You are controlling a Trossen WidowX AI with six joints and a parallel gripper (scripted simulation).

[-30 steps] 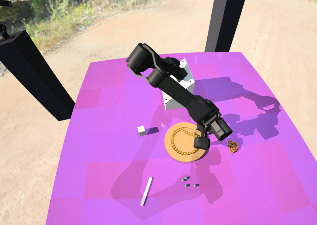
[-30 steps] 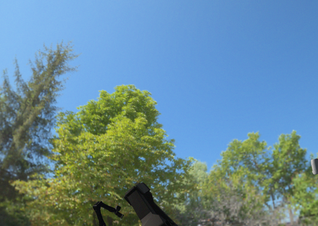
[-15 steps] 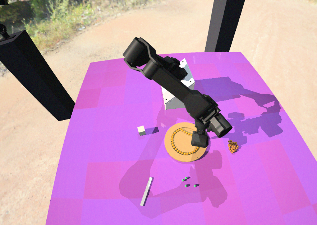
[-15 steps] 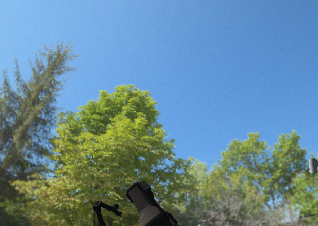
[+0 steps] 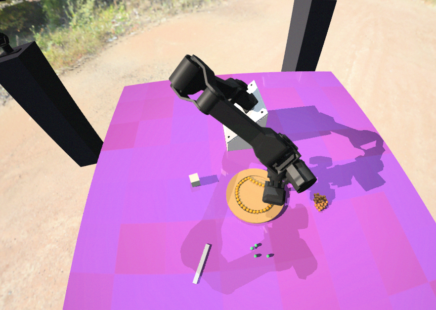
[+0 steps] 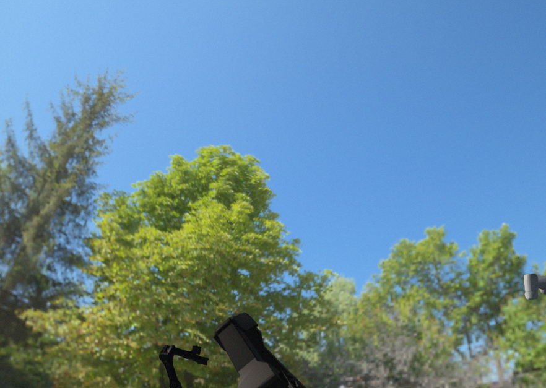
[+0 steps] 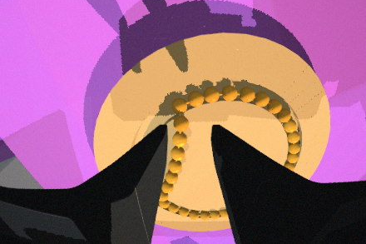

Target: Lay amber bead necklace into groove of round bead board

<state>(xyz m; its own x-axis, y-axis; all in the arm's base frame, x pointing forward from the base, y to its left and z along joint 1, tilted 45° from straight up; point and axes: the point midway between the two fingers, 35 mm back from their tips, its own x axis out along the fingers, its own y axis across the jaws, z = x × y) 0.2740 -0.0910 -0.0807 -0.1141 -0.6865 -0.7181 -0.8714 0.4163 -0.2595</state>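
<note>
Right now the round tan bead board is 50 mm to the right of my gripper tip and 20 mm below it. Also, from my gripper tip: small cream cube: 240 mm to the right, 100 mm behind, 10 mm below; then white bar: 280 mm to the right, 170 mm ahead, 30 mm below.
</note>
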